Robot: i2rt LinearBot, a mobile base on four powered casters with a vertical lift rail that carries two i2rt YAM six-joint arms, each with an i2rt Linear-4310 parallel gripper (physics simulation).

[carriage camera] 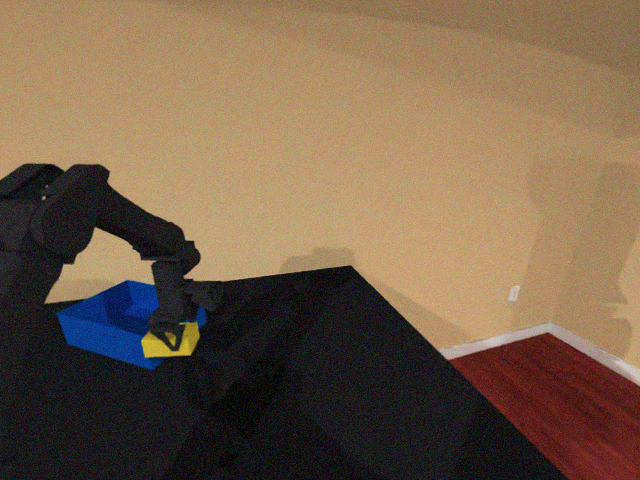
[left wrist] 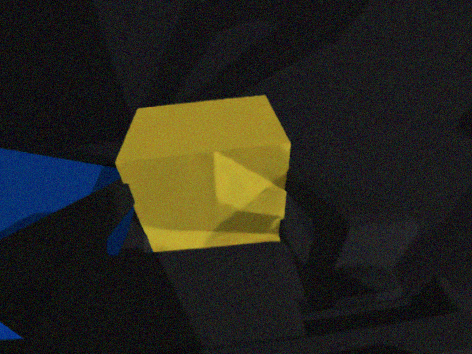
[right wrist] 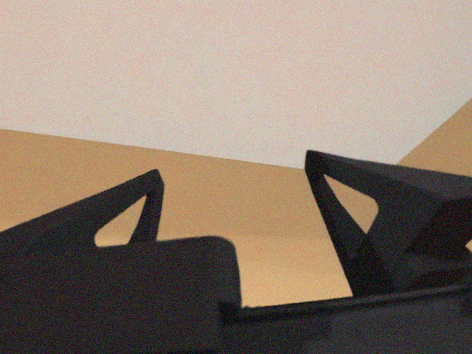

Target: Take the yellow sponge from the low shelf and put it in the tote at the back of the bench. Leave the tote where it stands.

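Places are measured from the left arm's base along level axes (x left, y back, z up), in centimetres.
Pixels of known places: left gripper, between the fingertips: (carriage camera: 181,341) (left wrist: 210,167); right gripper, between the fingertips: (right wrist: 232,168).
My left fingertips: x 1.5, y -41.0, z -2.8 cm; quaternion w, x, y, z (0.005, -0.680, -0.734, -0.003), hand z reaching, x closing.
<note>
Behind a point stands the place of what it marks.
The yellow sponge (carriage camera: 155,348) @(x 5.3, y -37.4, z -1.8 cm) (left wrist: 200,130) @(x -1.5, y -41.5, z -1.2 cm) is held between the fingers of my left gripper (carriage camera: 173,341) @(x 1.5, y -41.0, z -2.8 cm) (left wrist: 210,167) @(x 1.5, y -41.0, z -2.8 cm), which is shut on it. The blue tote (carriage camera: 103,338) @(x 23.5, y -43.6, z -5.0 cm) (left wrist: 45,185) @(x 6.3, y -52.9, z -7.4 cm) stands upright on the black bench (carriage camera: 372,372) @(x -44.4, y -42.2, z -10.9 cm). In the carriage camera the sponge covers part of the tote's near right corner; in the left wrist view the tote lies to the left of the sponge. How high the sponge is above the bench is hard to tell. My right gripper (right wrist: 232,168) @(x -64.1, y -5.2, z 43.2 cm) is open and empty, in front of wall and ceiling. The low shelf does not show.
The tan wall (carriage camera: 310,155) @(x -24.9, y -100.3, z 38.3 cm) rises behind the bench. The bench's far corner and its slanting right edge show in the carriage camera. Beyond that edge are the red floor (carriage camera: 547,392) @(x -157.8, y -107.9, z -87.0 cm), a white baseboard (carriage camera: 496,341) @(x -149.1, y -143.9, z -82.4 cm) and a wall outlet (carriage camera: 513,293) @(x -153.1, y -146.3, z -46.3 cm).
</note>
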